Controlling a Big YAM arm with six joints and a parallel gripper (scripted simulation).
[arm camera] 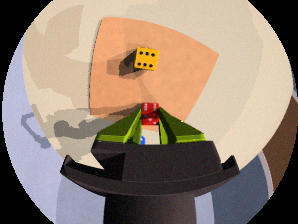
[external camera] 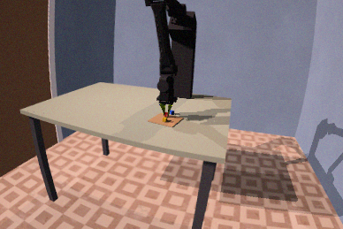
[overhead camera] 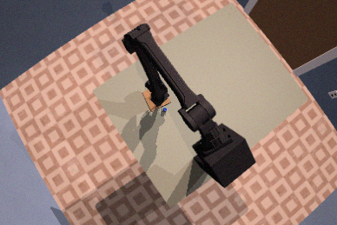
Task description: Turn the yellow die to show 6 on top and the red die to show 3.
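My hand is right at the red die. Also, from my hand: yellow die: 50 mm ahead, 40 mm to the left, 10 mm below; blue die: 70 mm behind, 10 mm to the right, 10 mm below; orange mat: 30 mm ahead, 20 mm to the left, 20 mm below.
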